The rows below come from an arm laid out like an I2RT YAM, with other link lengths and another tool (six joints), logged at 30 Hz.
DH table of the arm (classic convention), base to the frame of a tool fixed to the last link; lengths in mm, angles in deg. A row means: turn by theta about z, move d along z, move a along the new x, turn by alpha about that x. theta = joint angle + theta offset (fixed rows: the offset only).
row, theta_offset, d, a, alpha
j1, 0, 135.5, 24.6, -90
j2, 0, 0, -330, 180
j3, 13.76, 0, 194.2, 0
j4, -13.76, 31.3, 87.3, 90
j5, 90, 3.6, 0, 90
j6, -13.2, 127.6, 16, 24.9
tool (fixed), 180, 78.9, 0, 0
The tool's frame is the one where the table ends.
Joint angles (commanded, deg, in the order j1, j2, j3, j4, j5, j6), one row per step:
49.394 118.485 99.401 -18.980 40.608 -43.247
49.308 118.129 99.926 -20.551 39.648 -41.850
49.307 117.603 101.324 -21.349 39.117 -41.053
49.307 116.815 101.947 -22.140 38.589 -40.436
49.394 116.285 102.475 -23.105 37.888 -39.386
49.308 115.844 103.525 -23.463 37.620 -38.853
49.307 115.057 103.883 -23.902 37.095 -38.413
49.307 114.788 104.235 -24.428 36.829 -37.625
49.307 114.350 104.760 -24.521 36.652 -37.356
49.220 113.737 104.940 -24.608 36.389 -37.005
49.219 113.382 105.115 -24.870 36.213 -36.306
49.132 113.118 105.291 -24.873 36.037 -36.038
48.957 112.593 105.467 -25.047 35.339 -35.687
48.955 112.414 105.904 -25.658 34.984 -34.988
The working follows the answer.
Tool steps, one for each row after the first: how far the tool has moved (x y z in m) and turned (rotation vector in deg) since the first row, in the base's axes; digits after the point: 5 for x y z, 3 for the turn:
-0.00227 -0.00069 0.00084 1.093 0.950 0.003
-0.00244 0.00091 0.01274 2.860 0.503 0.057
-0.00452 0.00042 0.02162 4.081 0.381 0.194
-0.00724 0.00104 0.02659 5.348 0.720 0.337
-0.00677 0.00106 0.03710 6.779 0.138 0.253
-0.00905 0.00044 0.04532 7.900 -0.038 0.490
-0.01002 -0.00004 0.04850 8.768 0.084 0.337
-0.01061 -0.00011 0.05620 9.729 -0.378 0.396
-0.01160 -0.00169 0.06302 10.670 -0.691 0.395
-0.01260 -0.00258 0.06682 11.556 -0.725 0.228
-0.01266 -0.00339 0.07060 12.186 -0.911 0.186
-0.01369 -0.00436 0.07575 13.144 -0.900 0.440
-0.01472 -0.00448 0.07817 13.894 -0.665 0.401

Tool pose at each row, in the base's axes (x y z in m, rotation vector in deg; rounded; the steps above come from the unrounded poses):
0.49539 0.35257 0.27504 -10.678 114.212 30.617
0.49313 0.35189 0.27588 -9.781 114.801 31.880
0.49295 0.35348 0.28778 -8.849 113.812 33.568
0.49088 0.35300 0.29667 -8.261 113.299 34.829
0.48816 0.35361 0.30164 -7.538 113.204 36.230
0.48862 0.35363 0.31214 -6.710 112.156 37.449
0.48634 0.35302 0.32036 -6.297 111.595 38.651
0.48537 0.35253 0.32355 -5.577 111.404 39.418
0.48479 0.35246 0.33124 -5.156 110.614 40.283
0.48379 0.35089 0.33806 -4.652 109.969 41.116
0.48279 0.35000 0.34186 -3.948 109.608 41.850
0.48273 0.34919 0.34565 -3.563 109.193 42.384
0.48171 0.34821 0.35079 -3.221 108.836 43.463
0.48067 0.34809 0.35321 -2.659 108.770 44.205

